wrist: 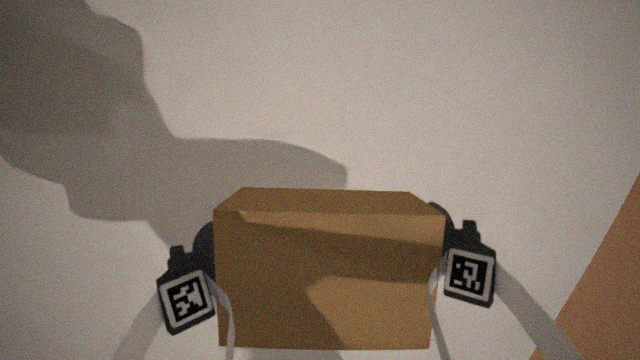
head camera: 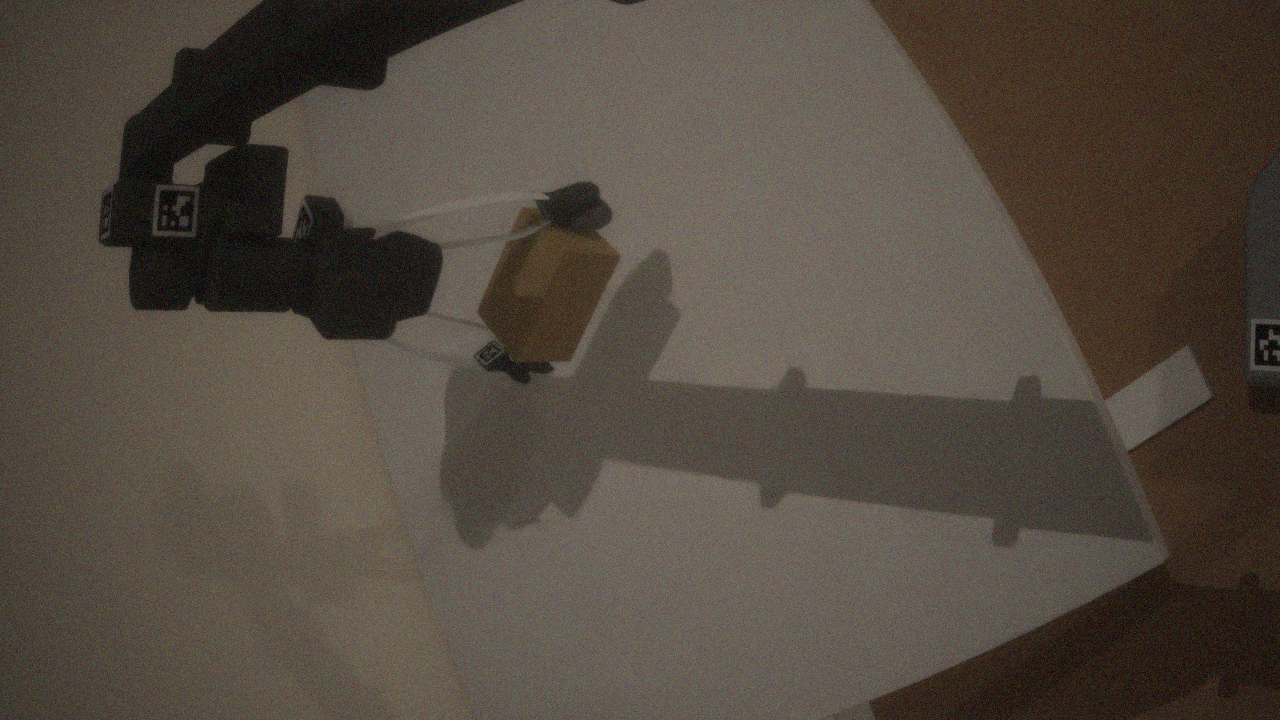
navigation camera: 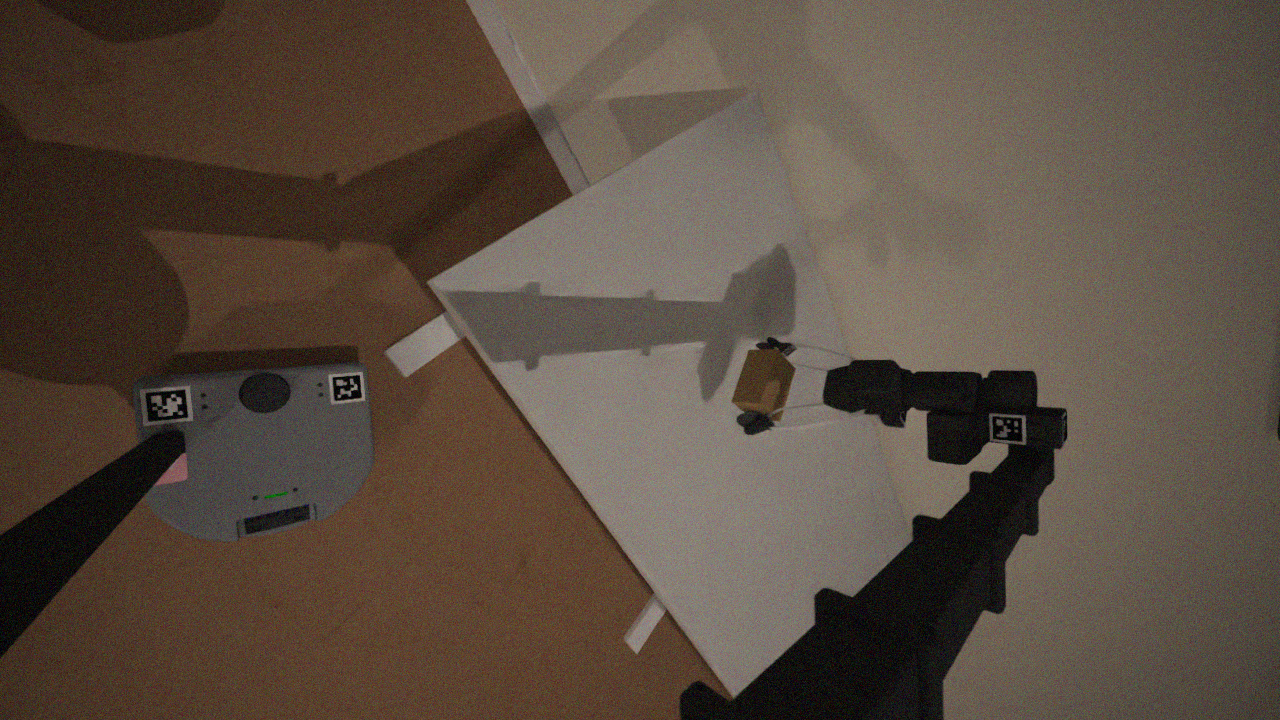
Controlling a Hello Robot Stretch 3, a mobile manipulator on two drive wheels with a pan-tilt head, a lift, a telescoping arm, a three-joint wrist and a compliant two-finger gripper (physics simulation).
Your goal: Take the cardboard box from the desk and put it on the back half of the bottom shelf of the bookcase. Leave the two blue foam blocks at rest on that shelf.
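Where they show: gripper, between the fingertips: (wrist: 323, 238) (head camera: 576, 286) (navigation camera: 748, 384); robot's base, origin of its link: (navigation camera: 265, 391).
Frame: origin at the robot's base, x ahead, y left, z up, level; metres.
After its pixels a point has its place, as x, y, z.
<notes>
The brown cardboard box (head camera: 572, 300) @[-0.012, -0.552, 0.845] (navigation camera: 760, 383) @[-0.017, -0.548, 0.861] (wrist: 325, 312) @[-0.016, -0.571, 0.871] is held above the white desk (head camera: 805, 223) @[-0.072, -0.447, 0.720] (navigation camera: 626, 429) @[-0.075, -0.408, 0.720] (wrist: 475, 100) @[-0.182, -0.581, 0.720], with its shadow cast apart from it on the top. My gripper (head camera: 552, 286) @[-0.023, -0.581, 0.816] (navigation camera: 765, 384) @[-0.023, -0.581, 0.816] (wrist: 323, 238) @[-0.023, -0.581, 0.816] is shut on the box, one dark fingertip pressed against each side. In the wrist view the box sits roughly level between the fingertips. The underside of the box is hidden. The bookcase and the two blue foam blocks do not show in these views.
My arm (head camera: 295, 53) @[-0.087, -0.333, 1.167] (navigation camera: 930, 555) @[-0.087, -0.301, 1.148] reaches over the desk. A wall (navigation camera: 1118, 223) @[0.195, -1.052, 1.206] runs along the desk's far side. My grey base (navigation camera: 295, 456) @[-0.124, -0.035, 0.160] stands on the brown floor (navigation camera: 447, 555) @[-0.481, -0.340, 0.000] near the desk's front edge. White desk legs (head camera: 1159, 398) (navigation camera: 425, 344) stick out below that edge.
</notes>
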